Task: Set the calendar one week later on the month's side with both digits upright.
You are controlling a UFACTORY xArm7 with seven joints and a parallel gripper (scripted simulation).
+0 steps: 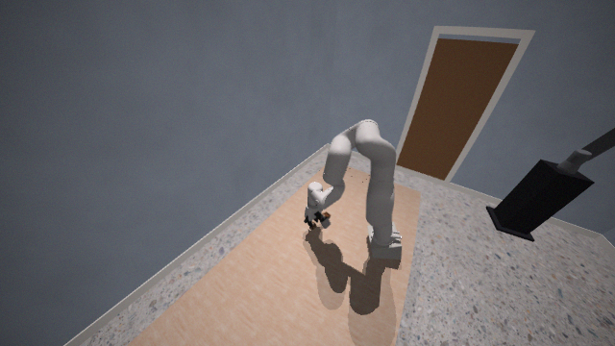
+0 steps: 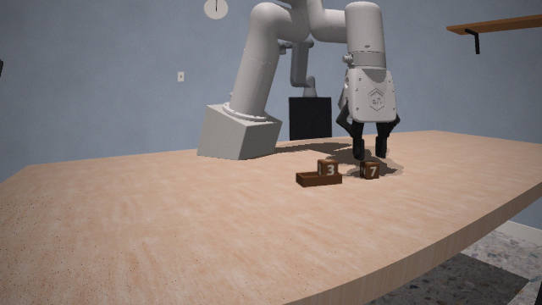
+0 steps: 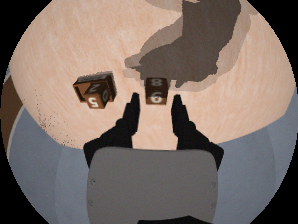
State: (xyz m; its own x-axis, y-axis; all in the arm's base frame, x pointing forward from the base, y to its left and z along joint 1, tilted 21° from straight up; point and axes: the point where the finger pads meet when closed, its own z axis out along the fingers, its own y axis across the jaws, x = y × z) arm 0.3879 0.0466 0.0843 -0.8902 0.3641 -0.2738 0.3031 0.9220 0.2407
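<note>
My gripper is now 4 cm above the cube. From my hand the other things lie so: brown wooden tray (4 cm behind, 10 cm to the right, 5 cm below).
</note>
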